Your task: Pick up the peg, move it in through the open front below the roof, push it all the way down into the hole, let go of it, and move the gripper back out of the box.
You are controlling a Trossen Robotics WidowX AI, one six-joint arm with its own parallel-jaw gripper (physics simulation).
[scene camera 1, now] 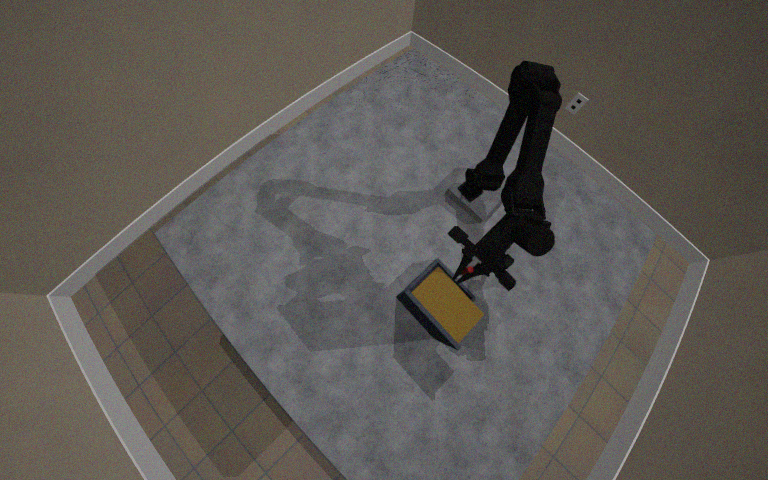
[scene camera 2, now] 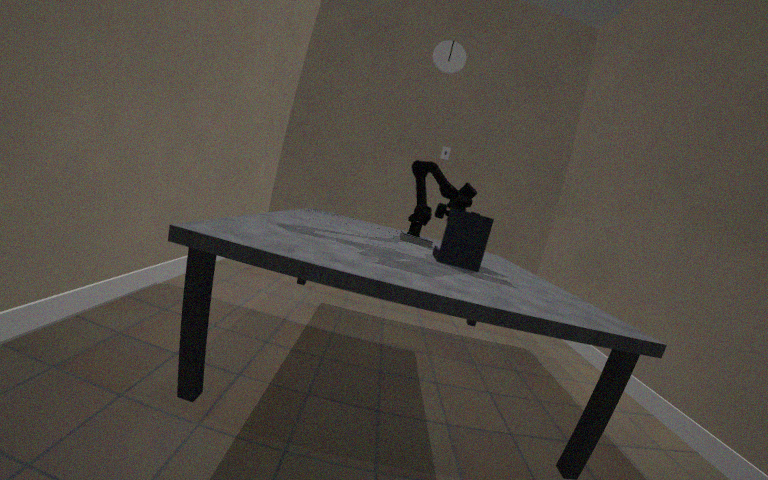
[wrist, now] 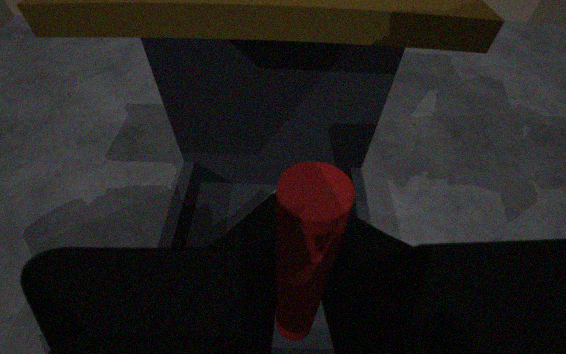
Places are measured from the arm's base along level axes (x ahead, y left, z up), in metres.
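Pixels of known places: gripper, fingertip midpoint: [scene camera 1: 454,281]; arm's base at its link origin: [scene camera 1: 470,190] [scene camera 2: 413,234].
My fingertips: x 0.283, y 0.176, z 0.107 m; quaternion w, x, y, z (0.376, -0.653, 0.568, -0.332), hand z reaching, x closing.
Observation:
Ahead of a thing's pixels: the offset from my fingertips to its top centre. "pt": to the spot under its first point.
My gripper [scene camera 1: 457,277] [wrist: 293,204] is shut on the red peg @(dy -0.004, dx -0.032, dz +0.052 m) [scene camera 1: 469,270] [wrist: 315,192], which stands roughly upright between the black fingers. The gripper is at the open front of the dark box @(dy +0.016, dx +0.032, dz +0.062 m) [scene camera 1: 427,321] [scene camera 2: 467,240] [wrist: 280,100]. The yellow roof @(pt dy +0.019, dx +0.067, dz +0.062 m) [scene camera 1: 447,304] [wrist: 210,22] lies beyond the peg in the wrist view, across the top of that view. In scene camera 2 the box's dark back hides the fingers and the peg. The hole does not show clearly; the fingers cover part of the box floor in the wrist view.
The box stands on the grey table [scene camera 1: 351,152] [scene camera 2: 362,277], with its back wall and low side rims around its floor. The arm's base plate [scene camera 1: 464,206] [scene camera 2: 415,240] is near the box on the same table. The arm arches above it.

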